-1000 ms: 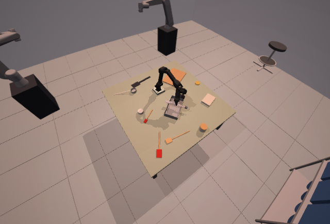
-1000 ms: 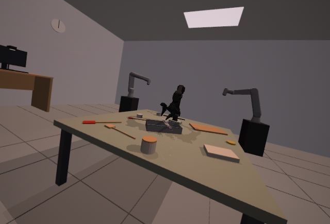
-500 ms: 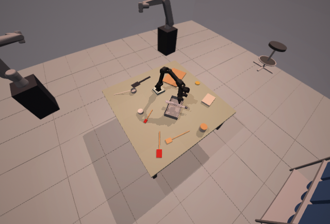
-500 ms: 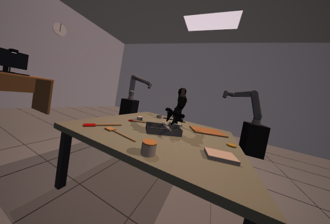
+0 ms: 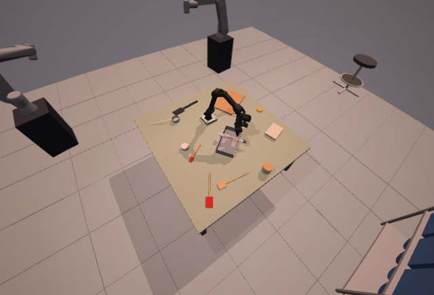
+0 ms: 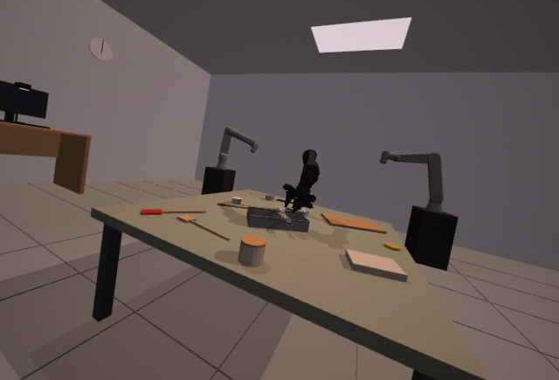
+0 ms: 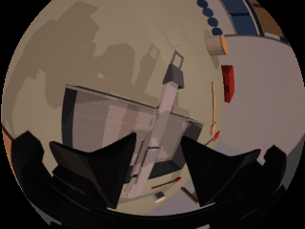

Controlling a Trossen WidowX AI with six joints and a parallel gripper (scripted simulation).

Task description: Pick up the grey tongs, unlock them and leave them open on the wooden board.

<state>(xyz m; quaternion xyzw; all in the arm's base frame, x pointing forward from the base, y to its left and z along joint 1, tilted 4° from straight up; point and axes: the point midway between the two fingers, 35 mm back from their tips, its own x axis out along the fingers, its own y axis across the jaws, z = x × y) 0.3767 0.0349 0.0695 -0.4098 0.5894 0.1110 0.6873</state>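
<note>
Right now the roasting tin is 70 mm below my gripper tip, 60 mm to the right of it and 30 mm behind it. Also, from my gripper tip: white puck: 420 mm to the right, 250 mm behind, 80 mm below; then pale board: 380 mm to the left, 170 mm ahead, 80 mm below; then lidded pot: 390 mm ahead, 60 mm below, 20 mm to the right.
</note>
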